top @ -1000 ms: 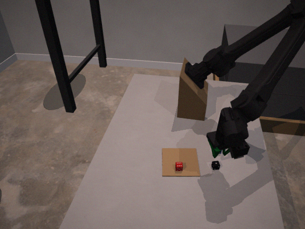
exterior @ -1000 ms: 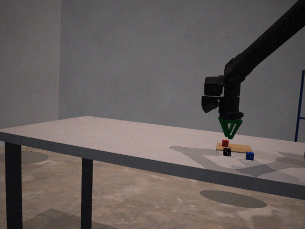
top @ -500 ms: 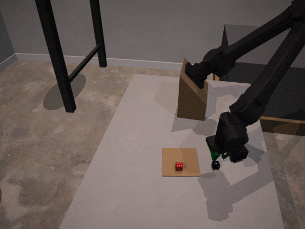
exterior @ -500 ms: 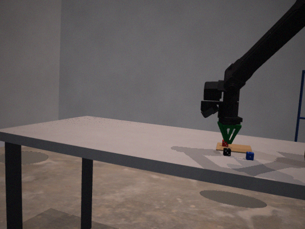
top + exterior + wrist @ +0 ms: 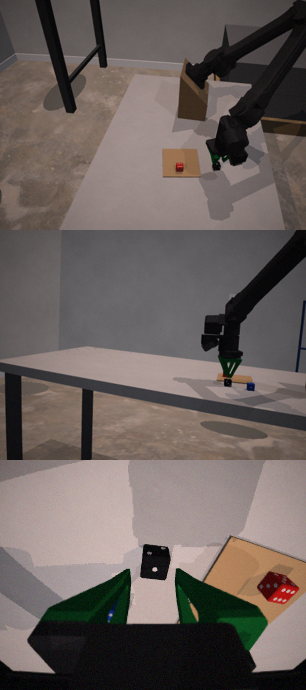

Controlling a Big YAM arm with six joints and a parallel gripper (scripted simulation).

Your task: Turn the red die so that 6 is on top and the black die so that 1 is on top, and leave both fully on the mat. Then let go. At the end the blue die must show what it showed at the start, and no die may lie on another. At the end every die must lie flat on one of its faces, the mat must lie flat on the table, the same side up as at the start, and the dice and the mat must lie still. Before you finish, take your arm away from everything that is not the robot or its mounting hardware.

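Right now my hand is 30 mm above the black die. From my hand the other things lie so: red die 30 mm ahead, 140 mm to the right, 30 mm below; tan mat 10 mm behind, 140 mm to the right, 40 mm below; blue die 80 mm behind, 10 mm to the left, 30 mm below.
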